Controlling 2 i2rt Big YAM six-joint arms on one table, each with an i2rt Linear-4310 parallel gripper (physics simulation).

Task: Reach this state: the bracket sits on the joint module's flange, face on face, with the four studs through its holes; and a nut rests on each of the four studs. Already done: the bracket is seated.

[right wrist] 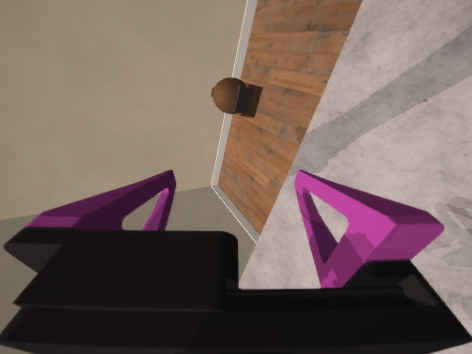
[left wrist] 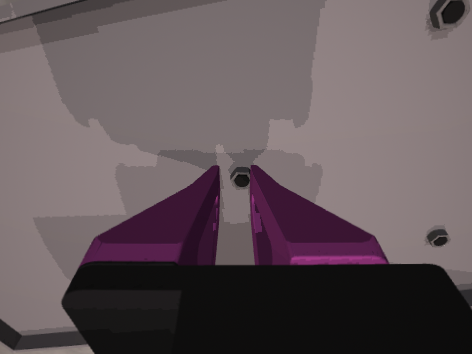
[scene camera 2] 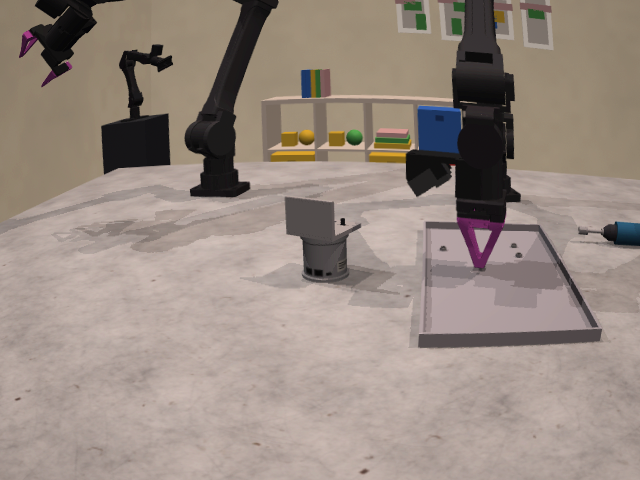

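Note:
The grey bracket sits on the joint module at the table's middle; one dark stud shows above its flat plate. My left gripper points straight down with its tips at the floor of the tray. In the left wrist view its fingers stand narrow, with a small hex nut lying between the tips, close to one finger and with a gap at the other. Three more nuts lie in the tray. My right gripper is open and empty, looking past the table edge.
The tray has a raised rim. The right arm's base stands at the back left. A shelf with coloured blocks stands behind the table. A wooden floor shows beyond the table edge.

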